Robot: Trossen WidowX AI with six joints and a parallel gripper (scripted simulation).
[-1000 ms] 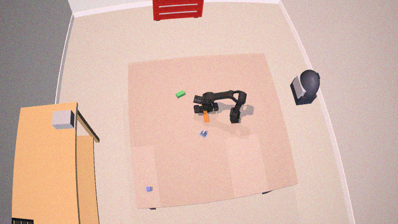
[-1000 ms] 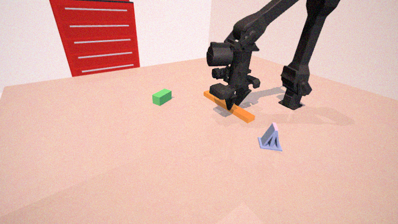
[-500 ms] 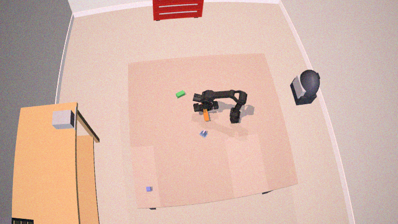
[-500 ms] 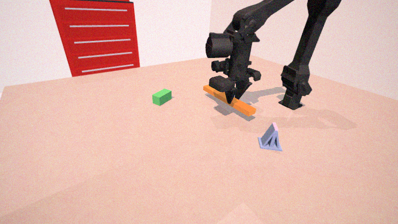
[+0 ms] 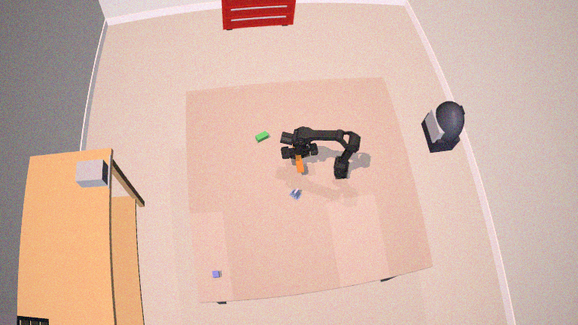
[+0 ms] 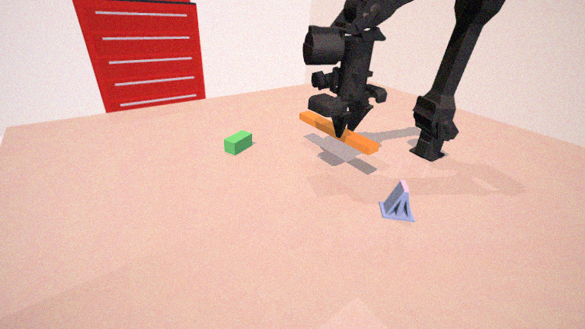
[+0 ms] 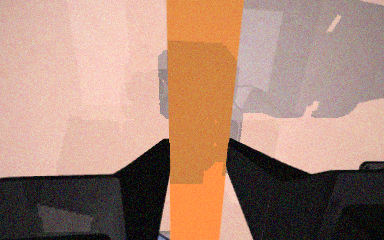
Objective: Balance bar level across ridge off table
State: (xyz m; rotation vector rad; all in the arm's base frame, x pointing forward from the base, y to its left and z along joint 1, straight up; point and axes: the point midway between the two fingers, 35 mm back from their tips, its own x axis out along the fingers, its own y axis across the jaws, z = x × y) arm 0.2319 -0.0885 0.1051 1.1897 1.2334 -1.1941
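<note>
Now: gripper tip 18 cm to the right of the ridge, 4 cm short of it and 4 cm above it. From my gripper tip the other things lie so: orange bar 3 cm to the right; small purple cube 59 cm to the left, 51 cm ahead, 5 cm below; green block 18 cm to the right, 17 cm ahead, 5 cm below.
</note>
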